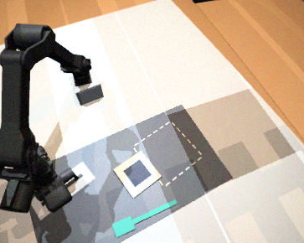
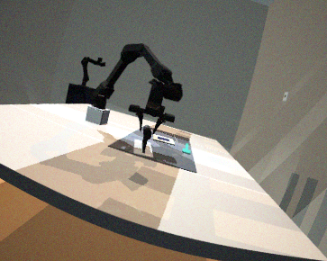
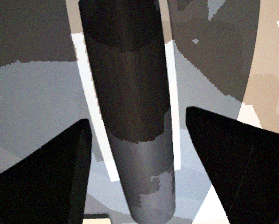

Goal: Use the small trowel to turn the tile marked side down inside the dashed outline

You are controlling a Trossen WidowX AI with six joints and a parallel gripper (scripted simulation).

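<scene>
Right now my gripper tip is 21 cm to the right of the mat, 8 cm above it and 2 cm short of it. From my gripper tip the other things lie so: trowel 22 cm to the left, 16 cm ahead, 6 cm below; tile 25 cm to the left, 6 cm below, 2 cm ahead.
</scene>
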